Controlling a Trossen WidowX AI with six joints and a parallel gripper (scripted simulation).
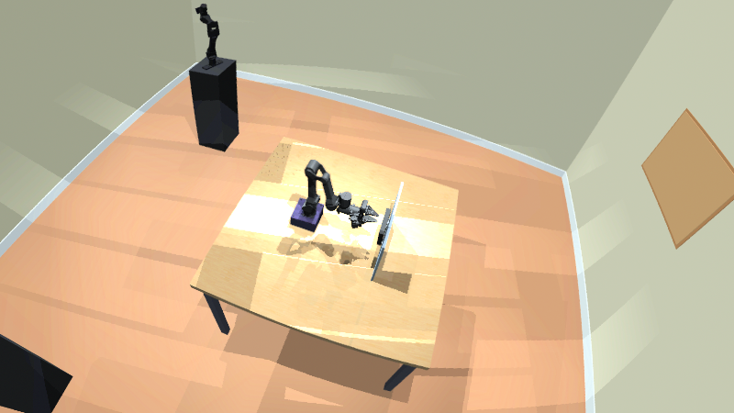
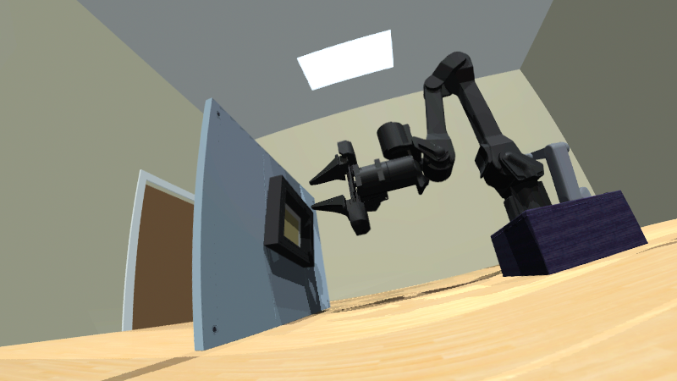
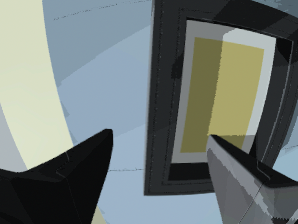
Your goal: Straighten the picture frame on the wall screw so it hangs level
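Now: gripper tip 50 mm short of the picture frame and 50 mm above it. From my gripper tip the other things lie so: wall panel (70 mm below, 60 mm ahead, 10 mm to the right).
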